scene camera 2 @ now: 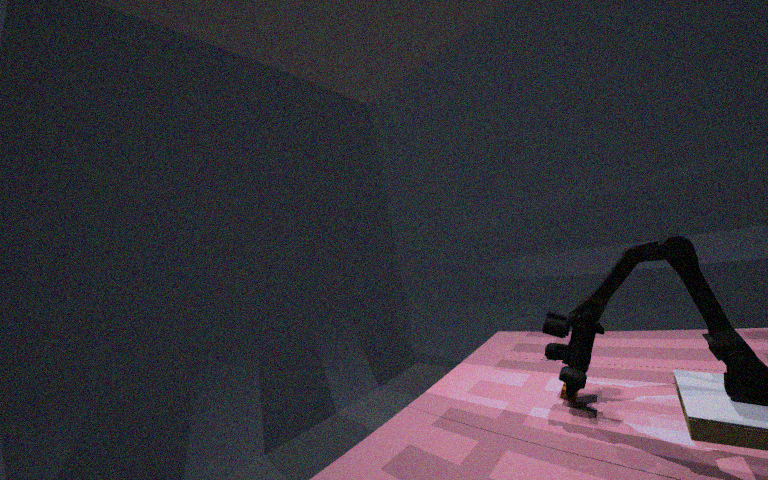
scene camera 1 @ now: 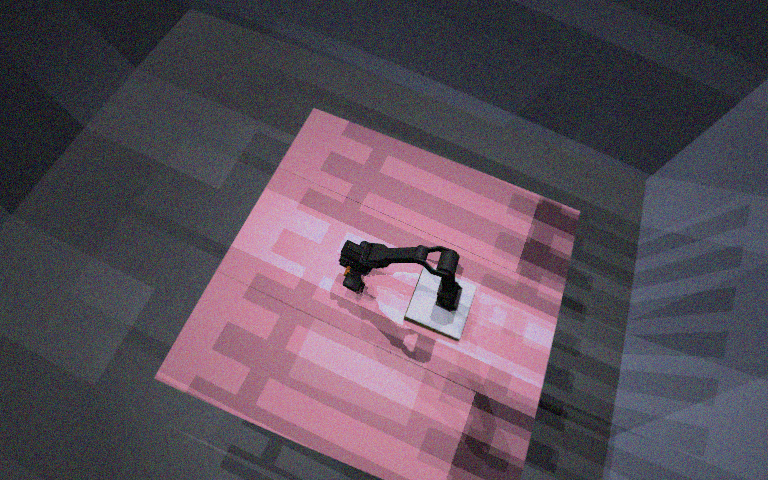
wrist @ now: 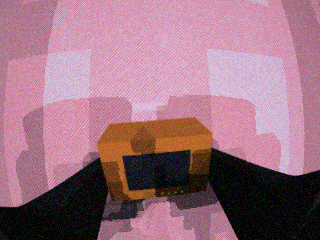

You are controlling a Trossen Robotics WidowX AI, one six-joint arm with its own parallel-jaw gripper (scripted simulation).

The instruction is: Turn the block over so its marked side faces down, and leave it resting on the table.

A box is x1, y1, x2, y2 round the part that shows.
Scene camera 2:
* my gripper: [544, 340, 592, 397]
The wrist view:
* my gripper: [0, 148, 319, 239]
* block: [97, 117, 211, 200], held by my gripper
